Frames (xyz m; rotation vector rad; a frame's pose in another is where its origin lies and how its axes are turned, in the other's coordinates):
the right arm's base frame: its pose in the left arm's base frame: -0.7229 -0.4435 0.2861 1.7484 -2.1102 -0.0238
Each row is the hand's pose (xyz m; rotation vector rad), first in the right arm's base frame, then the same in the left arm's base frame.
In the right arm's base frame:
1: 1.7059 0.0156 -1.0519 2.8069 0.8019 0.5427
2: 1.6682 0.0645 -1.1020 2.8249 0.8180 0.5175
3: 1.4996 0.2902 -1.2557 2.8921 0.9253 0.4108
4: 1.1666 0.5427 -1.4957 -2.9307 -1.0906 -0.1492
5: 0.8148 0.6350 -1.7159 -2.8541 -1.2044 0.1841
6: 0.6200 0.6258 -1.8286 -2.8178 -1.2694 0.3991
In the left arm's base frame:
1: -0.6471 -1.8069 1.7531 -0.2731 0.3423 -2.3494
2: -0.6722 -1.7487 1.8011 -0.2785 0.3090 -2.3543
3: -0.8132 -1.5035 1.9528 -0.2937 0.1574 -2.3968
4: -0.9296 -1.0765 2.1433 -0.3938 -0.0939 -2.4504
5: -0.8990 -0.6712 2.2682 -0.5860 -0.3234 -2.4716
6: -0.8282 -0.4621 2.3130 -0.7369 -0.4414 -2.4671

